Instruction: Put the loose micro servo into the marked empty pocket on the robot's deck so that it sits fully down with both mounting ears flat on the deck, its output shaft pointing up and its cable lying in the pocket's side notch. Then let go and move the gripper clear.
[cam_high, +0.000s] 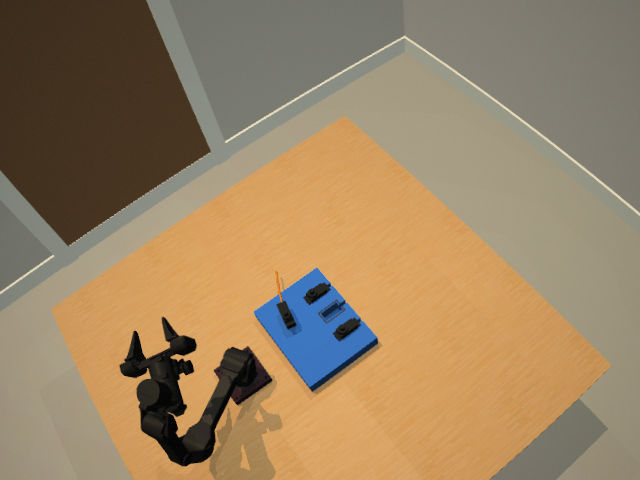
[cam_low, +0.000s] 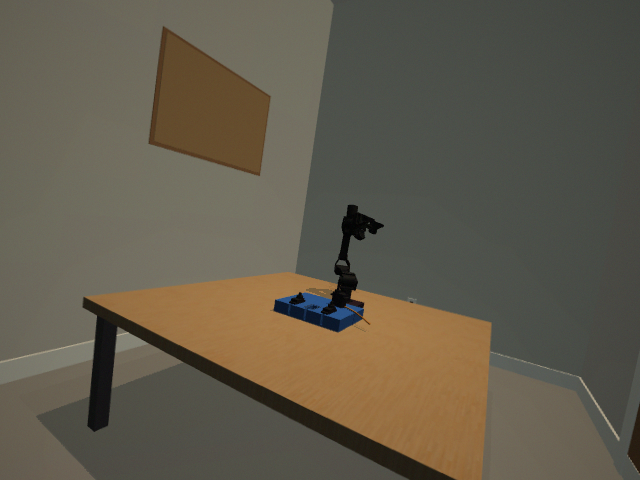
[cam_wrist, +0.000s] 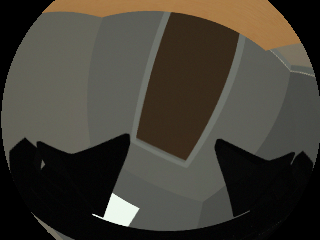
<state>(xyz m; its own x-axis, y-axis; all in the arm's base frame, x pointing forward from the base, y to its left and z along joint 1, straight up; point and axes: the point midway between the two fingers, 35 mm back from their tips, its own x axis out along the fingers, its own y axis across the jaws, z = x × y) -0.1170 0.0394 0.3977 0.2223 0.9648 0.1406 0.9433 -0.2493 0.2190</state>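
Right now the deck is 320 mm ahead of my gripper tip, 60 mm to the right of it and 400 mm below it.
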